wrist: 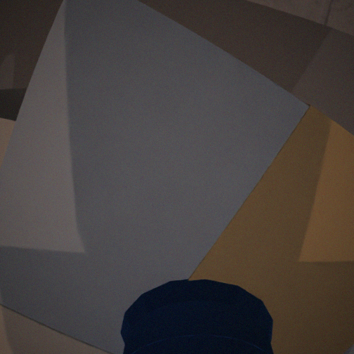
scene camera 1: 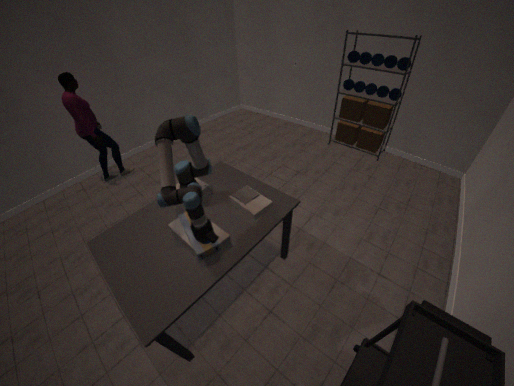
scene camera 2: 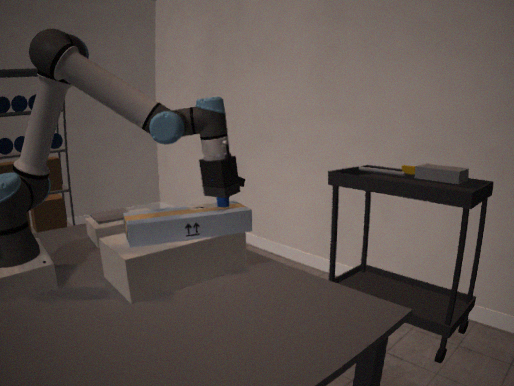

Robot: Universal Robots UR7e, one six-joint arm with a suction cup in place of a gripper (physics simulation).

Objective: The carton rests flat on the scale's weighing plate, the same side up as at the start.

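Places are measured from the arm's base along level axes (x ahead, y left, z up), in centimetres.
Pixels of known places: end effector, tool point: (scene camera 1: 207, 243) (scene camera 2: 224, 209); arm's base, origin of the base link: (scene camera 2: 15, 256).
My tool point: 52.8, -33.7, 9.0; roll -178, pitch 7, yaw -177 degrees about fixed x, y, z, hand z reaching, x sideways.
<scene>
Ahead of a thing's pixels: the offset from my tool point to its middle, as dx, dy, dz. "pt": to the spot under its first point. Level surfaces: height alone.
The carton {-11.2, +3.6, -1.7} (scene camera 1: 202, 248) (scene camera 2: 190, 226) (wrist: 165, 125), pale blue-grey with orange tape on top and two up arrows on its side, lies flat on a beige block {-15.1, +5.7, -10.5} (scene camera 2: 175, 265), its right end reaching slightly past the block's end. My suction gripper (scene camera 2: 223, 204) (wrist: 197, 315) points down, its blue cup pressed on the carton's top by the tape, near one end, and it appears to hold the carton. In scene camera 1 the wrist hides the cup. The scale {-6.6, +49.0, -12.0} (scene camera 1: 259, 205) (scene camera 2: 97, 232), a low beige body with a grey weighing plate {pt -11.0, +50.8, -7.7} (scene camera 1: 246, 193) (scene camera 2: 107, 216), stands apart from the block.
The block and scale stand on the dark table {dz -16.3} (scene camera 1: 150, 265) (scene camera 2: 240, 330). A black cart (scene camera 1: 425, 345) (scene camera 2: 400, 181) carries a grey box (scene camera 2: 441, 173) and a yellow item. A shelf rack (scene camera 1: 381, 69) stands by the wall. A person (scene camera 1: 82, 115) stands beyond the table.
</scene>
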